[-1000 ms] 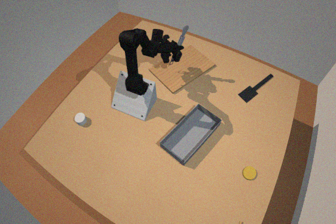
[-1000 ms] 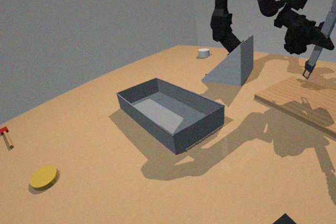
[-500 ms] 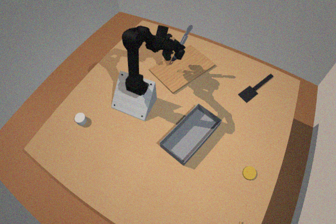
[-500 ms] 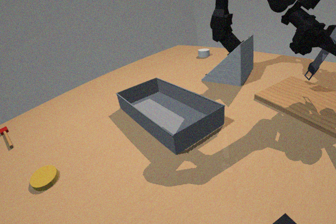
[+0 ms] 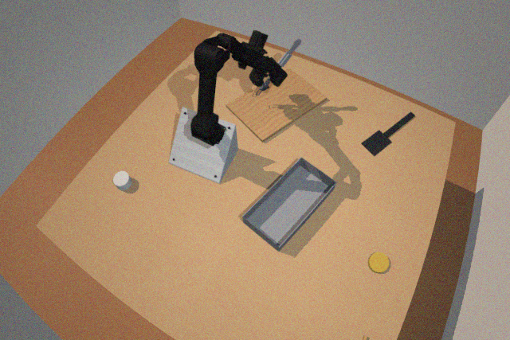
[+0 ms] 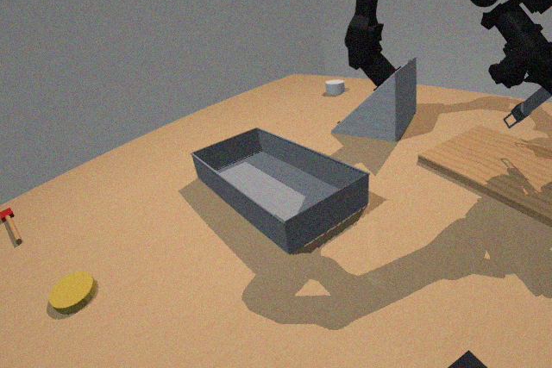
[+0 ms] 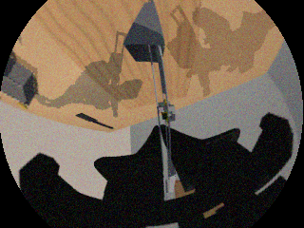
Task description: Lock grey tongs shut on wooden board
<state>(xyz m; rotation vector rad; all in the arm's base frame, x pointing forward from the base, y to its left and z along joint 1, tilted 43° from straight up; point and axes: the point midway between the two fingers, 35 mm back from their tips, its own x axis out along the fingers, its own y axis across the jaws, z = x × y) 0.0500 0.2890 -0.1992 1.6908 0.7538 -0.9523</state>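
Now: the wooden board 13 cm below my gripper tip and 4 cm to the right of it. From my gripper tip the other things lie so: grey roasting tin (43 cm to the right, 27 cm ahead, 11 cm below); yellow disc (63 cm ahead, 48 cm to the right, 13 cm below); black spatula (48 cm ahead, 14 cm below, 6 cm to the left).
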